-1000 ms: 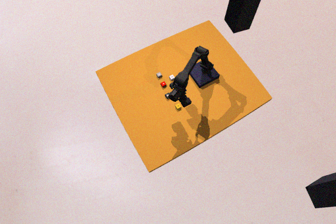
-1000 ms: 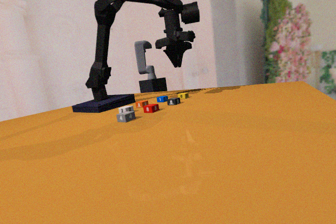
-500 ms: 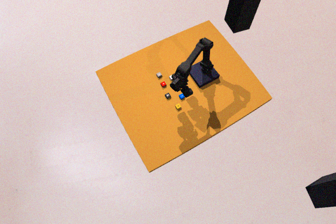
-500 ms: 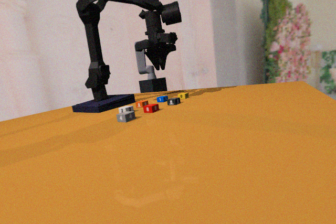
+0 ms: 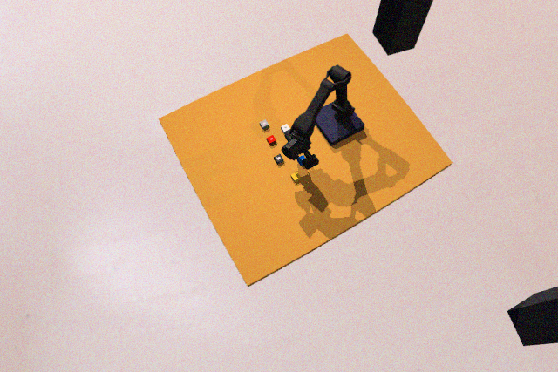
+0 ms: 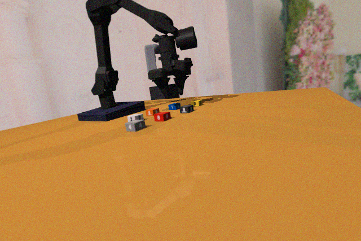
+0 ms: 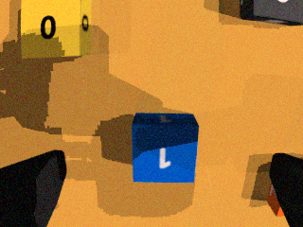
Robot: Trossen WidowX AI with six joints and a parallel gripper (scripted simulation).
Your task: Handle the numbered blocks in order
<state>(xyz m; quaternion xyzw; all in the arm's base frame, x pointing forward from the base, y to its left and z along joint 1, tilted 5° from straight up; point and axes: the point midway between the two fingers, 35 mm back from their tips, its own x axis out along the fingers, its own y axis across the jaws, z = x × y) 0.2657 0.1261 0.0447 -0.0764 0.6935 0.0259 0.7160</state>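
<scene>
Now: the blue block 40 mm below my gripper tip and 10 mm behind it. The rest, counted from my gripper tip: orange block: 90 mm to the right, 40 mm below, 20 mm behind; then black block: 80 mm ahead, 40 mm to the right, 40 mm below; then yellow block: 70 mm to the left, 50 mm ahead, 40 mm below.
</scene>
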